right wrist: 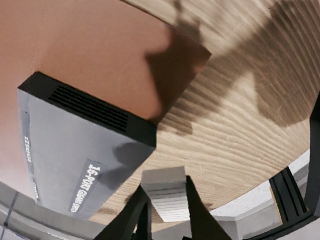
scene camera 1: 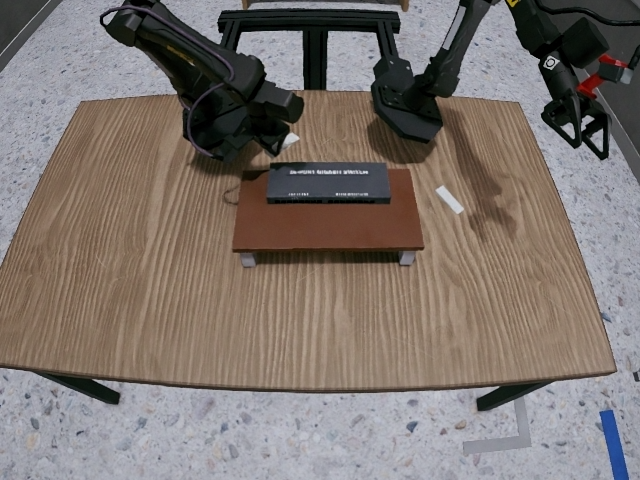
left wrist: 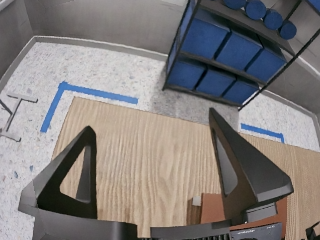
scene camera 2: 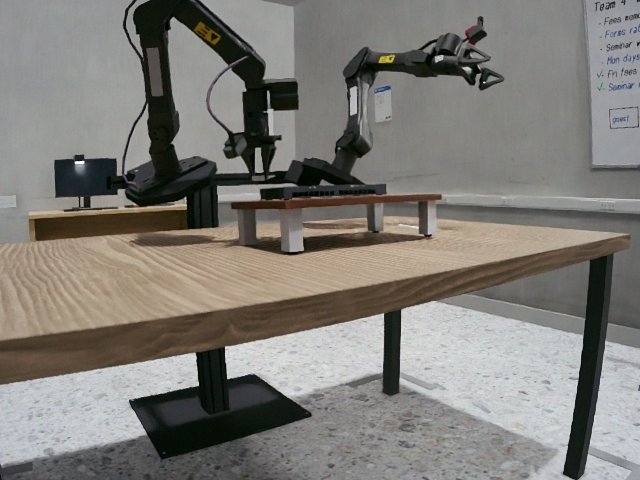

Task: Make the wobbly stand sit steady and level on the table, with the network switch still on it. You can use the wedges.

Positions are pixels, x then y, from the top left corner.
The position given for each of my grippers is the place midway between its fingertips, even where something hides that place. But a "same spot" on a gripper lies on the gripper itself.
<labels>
My left gripper shows in scene camera 1, in the left wrist view (146,121) and in scene camera 2; in the right wrist view it is out of frame. One and the same spot on my left gripper: (scene camera 1: 553,115) is (scene camera 2: 465,57).
</labels>
